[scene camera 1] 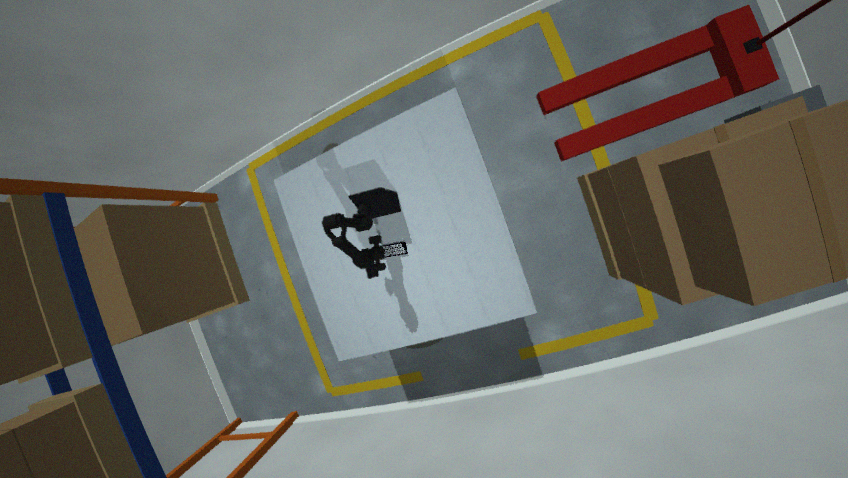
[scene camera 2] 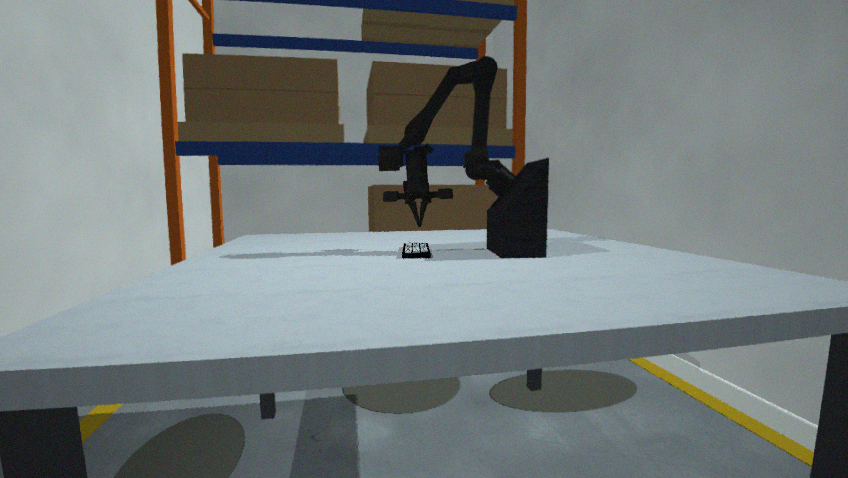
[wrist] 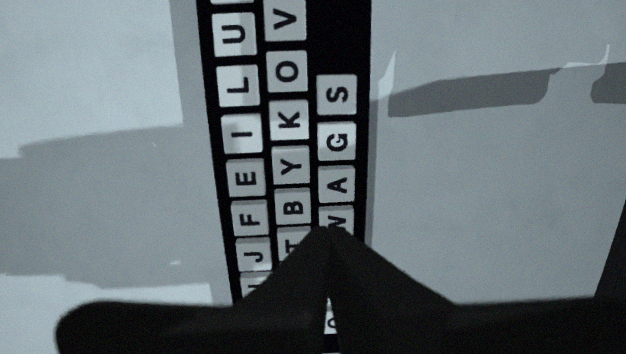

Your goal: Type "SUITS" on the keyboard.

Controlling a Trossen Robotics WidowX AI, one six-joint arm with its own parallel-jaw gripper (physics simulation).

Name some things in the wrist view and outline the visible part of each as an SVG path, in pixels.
My gripper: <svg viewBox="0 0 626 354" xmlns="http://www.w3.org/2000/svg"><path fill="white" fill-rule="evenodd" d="M54 334L58 354L323 354L329 292L340 354L626 354L626 297L601 295L456 304L410 277L341 226L329 226L328 228L326 226L314 226L262 283L234 305L96 300L86 302L66 312L57 322Z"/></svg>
A black keyboard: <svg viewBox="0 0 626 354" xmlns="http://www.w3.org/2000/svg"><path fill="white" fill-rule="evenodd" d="M329 292L323 354L340 353ZM371 0L196 0L211 152L233 305L262 283L314 226L326 226L327 228L329 226L341 226L365 244Z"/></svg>
